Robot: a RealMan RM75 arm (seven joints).
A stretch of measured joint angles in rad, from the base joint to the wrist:
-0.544, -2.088, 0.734, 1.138, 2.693, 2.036, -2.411
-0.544, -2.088, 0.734, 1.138, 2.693, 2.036, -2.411
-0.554, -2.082, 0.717, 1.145, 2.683, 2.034, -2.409
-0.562, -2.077, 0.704, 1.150, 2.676, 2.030, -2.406
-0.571, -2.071, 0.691, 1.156, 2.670, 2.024, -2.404
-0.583, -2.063, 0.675, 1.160, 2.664, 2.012, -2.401
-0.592, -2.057, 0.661, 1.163, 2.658, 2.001, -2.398
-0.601, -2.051, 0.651, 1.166, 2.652, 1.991, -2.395
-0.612, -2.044, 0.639, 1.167, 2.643, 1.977, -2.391
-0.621, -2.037, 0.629, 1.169, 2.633, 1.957, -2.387
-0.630, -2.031, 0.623, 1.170, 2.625, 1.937, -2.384
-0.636, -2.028, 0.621, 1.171, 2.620, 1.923, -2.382
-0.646, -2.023, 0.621, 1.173, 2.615, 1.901, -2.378
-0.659, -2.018, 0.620, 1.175, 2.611, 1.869, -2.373
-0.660, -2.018, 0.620, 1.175, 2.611, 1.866, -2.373
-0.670, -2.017, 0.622, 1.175, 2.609, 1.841, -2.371
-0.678, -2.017, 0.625, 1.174, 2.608, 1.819, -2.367
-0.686, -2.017, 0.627, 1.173, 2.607, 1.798, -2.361
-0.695, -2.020, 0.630, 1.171, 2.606, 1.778, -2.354
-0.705, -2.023, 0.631, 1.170, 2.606, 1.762, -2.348
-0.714, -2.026, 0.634, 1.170, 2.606, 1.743, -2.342
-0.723, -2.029, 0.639, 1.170, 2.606, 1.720, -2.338
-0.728, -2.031, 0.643, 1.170, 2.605, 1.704, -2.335
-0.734, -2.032, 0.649, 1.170, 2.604, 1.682, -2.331
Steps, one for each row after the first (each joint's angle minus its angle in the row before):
0.000, 0.000, 0.000, 0.000, 0.000, 0.000, 0.000
-0.010, 0.006, -0.017, 0.007, -0.010, -0.002, 0.002
-0.008, 0.005, -0.013, 0.005, -0.007, -0.004, 0.003
-0.009, 0.006, -0.013, 0.006, -0.006, -0.006, 0.002
-0.012, 0.008, -0.016, 0.004, -0.006, -0.012, 0.003
-0.009, 0.006, -0.014, 0.003, -0.006, -0.011, 0.003
-0.009, 0.006, -0.010, 0.003, -0.006, -0.010, 0.003
-0.011, 0.007, -0.012, 0.001, -0.009, -0.014, 0.004
-0.009, 0.007, -0.010, 0.002, -0.010, -0.020, 0.004
-0.009, 0.006, -0.006, 0.001, -0.008, -0.020, 0.003
-0.006, 0.003, -0.002, 0.001, -0.005, -0.014, 0.002
-0.010, 0.005, 0.000, 0.002, -0.005, -0.022, 0.004
-0.013, 0.005, -0.001, 0.002, -0.004, -0.032, 0.005
-0.001, 0.000, 0.000, 0.000, 0.000, -0.003, 0.000
-0.010, 0.001, 0.002, 0.000, -0.002, -0.025, 0.002
-0.008, 0.000, 0.003, -0.001, -0.001, -0.022, 0.004
-0.008, 0.000, 0.002, -0.001, -0.001, -0.021, 0.006
-0.009, -0.003, 0.003, -0.002, -0.001, -0.020, 0.007
-0.010, -0.003, 0.001, -0.001, 0.000, -0.016, 0.006
-0.009, -0.003, 0.003, 0.000, 0.000, -0.019, 0.006
-0.009, -0.003, 0.005, 0.000, 0.000, -0.023, 0.004
-0.005, -0.002, 0.004, 0.000, -0.001, -0.016, 0.003
-0.006, -0.001, 0.006, 0.000, -0.001, -0.022, 0.004

